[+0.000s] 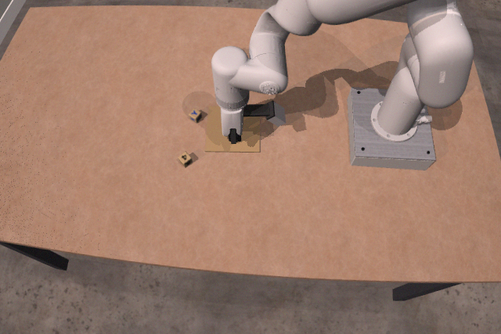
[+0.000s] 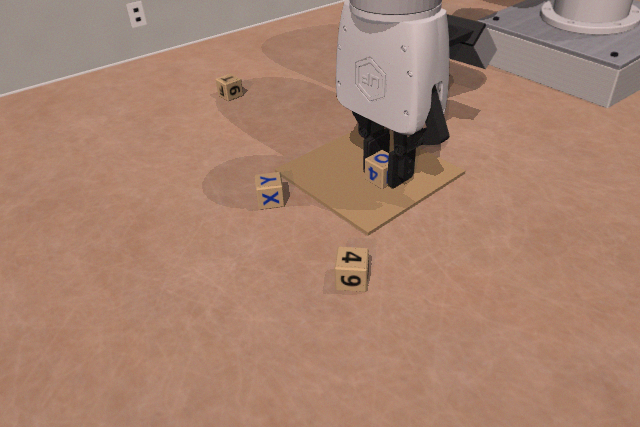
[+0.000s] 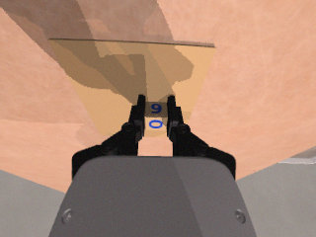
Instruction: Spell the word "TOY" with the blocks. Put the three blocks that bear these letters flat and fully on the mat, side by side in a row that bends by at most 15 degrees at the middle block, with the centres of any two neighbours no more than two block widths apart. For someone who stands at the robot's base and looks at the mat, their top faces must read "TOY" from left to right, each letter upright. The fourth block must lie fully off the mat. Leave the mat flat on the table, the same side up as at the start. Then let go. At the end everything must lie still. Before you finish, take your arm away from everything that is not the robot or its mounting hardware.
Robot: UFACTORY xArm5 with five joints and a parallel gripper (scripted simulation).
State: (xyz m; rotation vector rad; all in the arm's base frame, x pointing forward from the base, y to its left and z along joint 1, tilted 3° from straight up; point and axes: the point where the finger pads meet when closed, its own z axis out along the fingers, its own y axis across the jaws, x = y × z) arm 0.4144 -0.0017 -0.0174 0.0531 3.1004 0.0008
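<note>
My gripper is now 1 cm short of the O block and 1 cm above it. From my hand the other things lie so: tan mat 2 cm to the right, 2 cm below, 1 cm ahead; then T block 28 cm to the right, 1 cm below.
</note>
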